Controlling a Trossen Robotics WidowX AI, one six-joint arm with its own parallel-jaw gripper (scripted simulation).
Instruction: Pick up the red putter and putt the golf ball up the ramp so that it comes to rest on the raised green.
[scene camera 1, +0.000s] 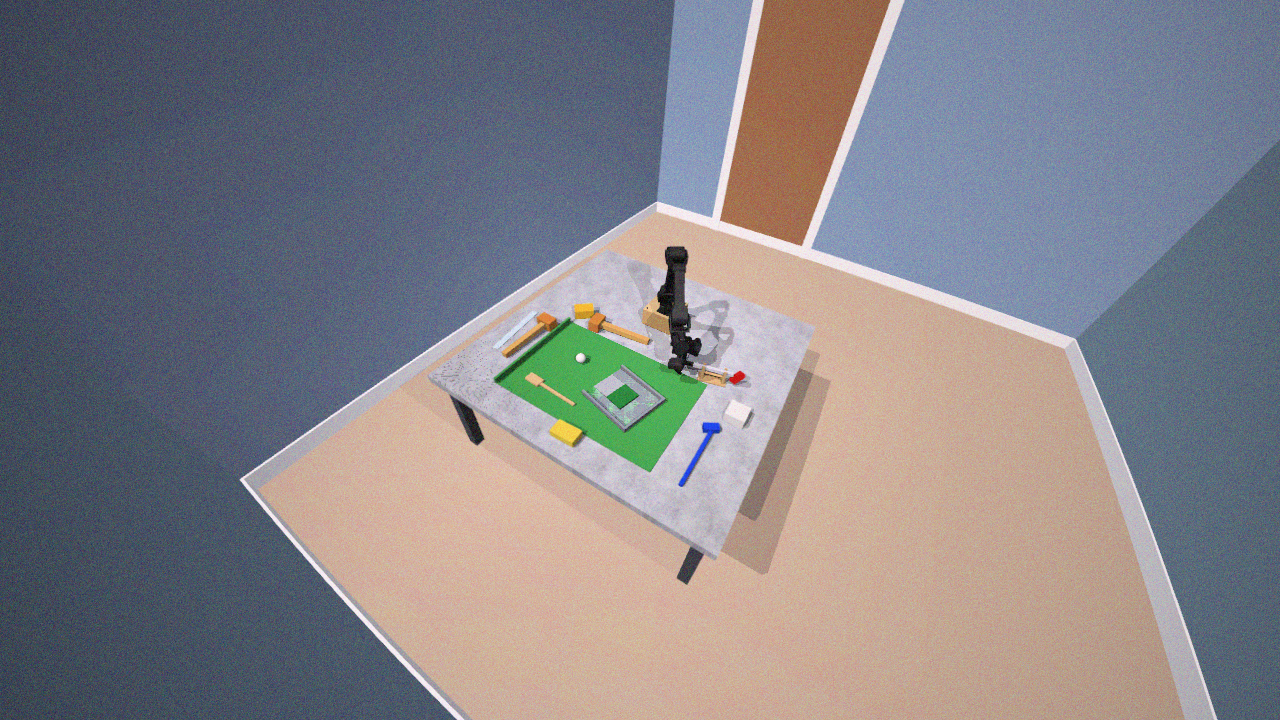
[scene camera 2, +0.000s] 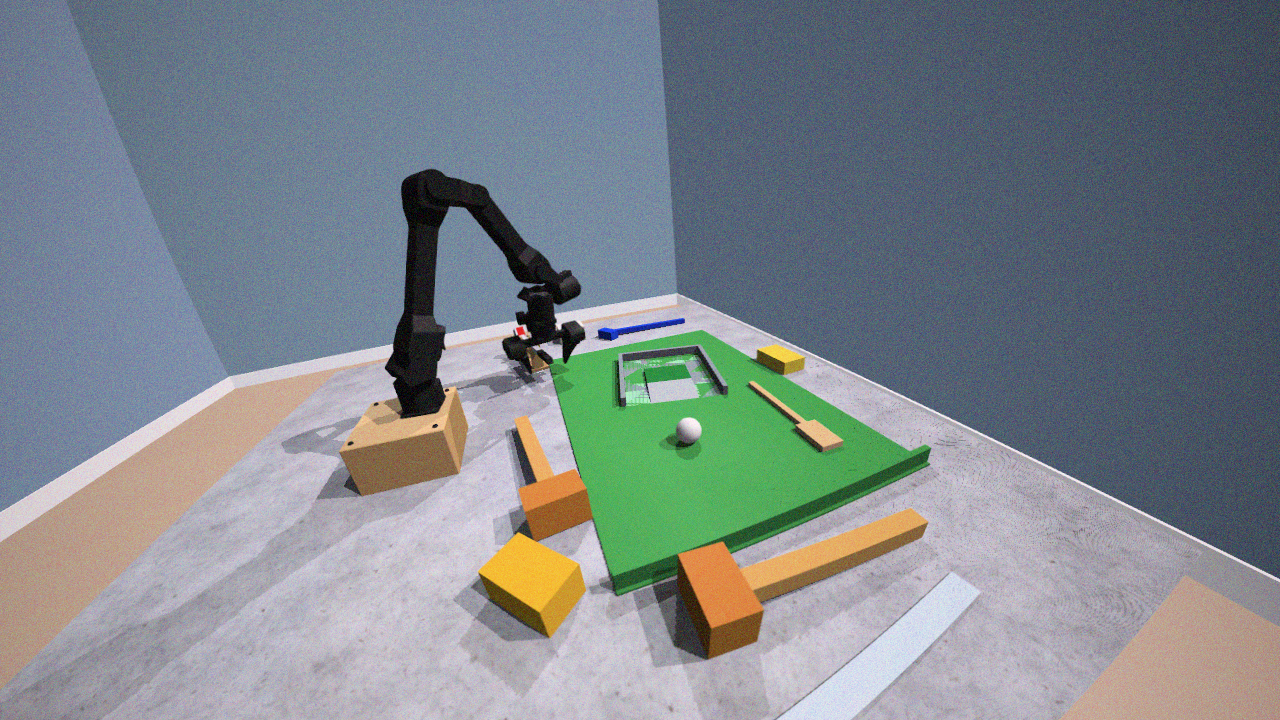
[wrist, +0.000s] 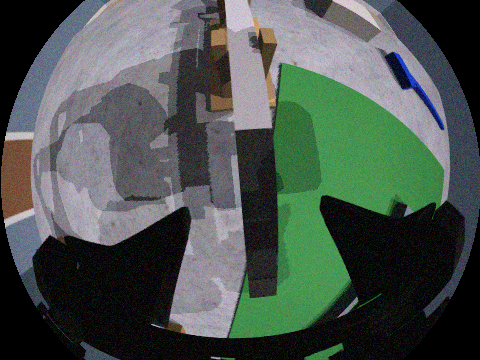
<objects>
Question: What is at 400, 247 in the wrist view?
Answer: The gripper.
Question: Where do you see a green mat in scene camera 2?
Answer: At 649, 491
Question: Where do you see the gripper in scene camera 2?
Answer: At 548, 368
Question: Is the gripper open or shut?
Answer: Open.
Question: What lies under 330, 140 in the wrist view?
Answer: A green mat.
</objects>
